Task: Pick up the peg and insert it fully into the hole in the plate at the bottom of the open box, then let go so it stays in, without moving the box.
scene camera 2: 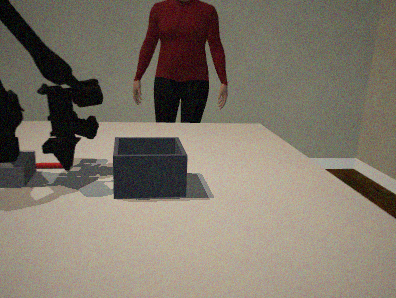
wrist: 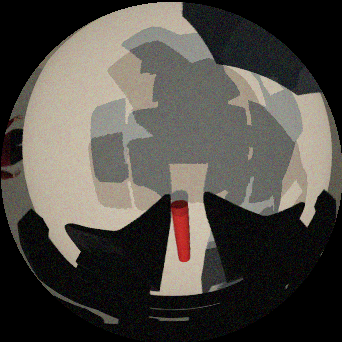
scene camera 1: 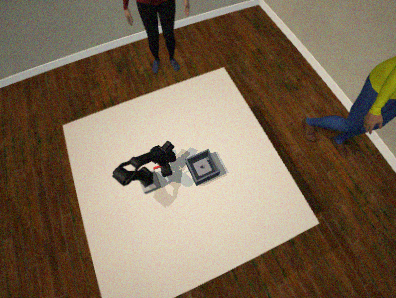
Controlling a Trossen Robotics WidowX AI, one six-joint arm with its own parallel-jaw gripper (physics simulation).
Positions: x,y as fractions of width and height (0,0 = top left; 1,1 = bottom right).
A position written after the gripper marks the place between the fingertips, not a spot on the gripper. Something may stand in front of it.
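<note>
The gripper (scene camera 2: 0.18,0.57) is visible, and it also appears in the wrist view (wrist: 0.55,0.58). A red peg (wrist: 0.52,0.61) can be seen as well.
</note>
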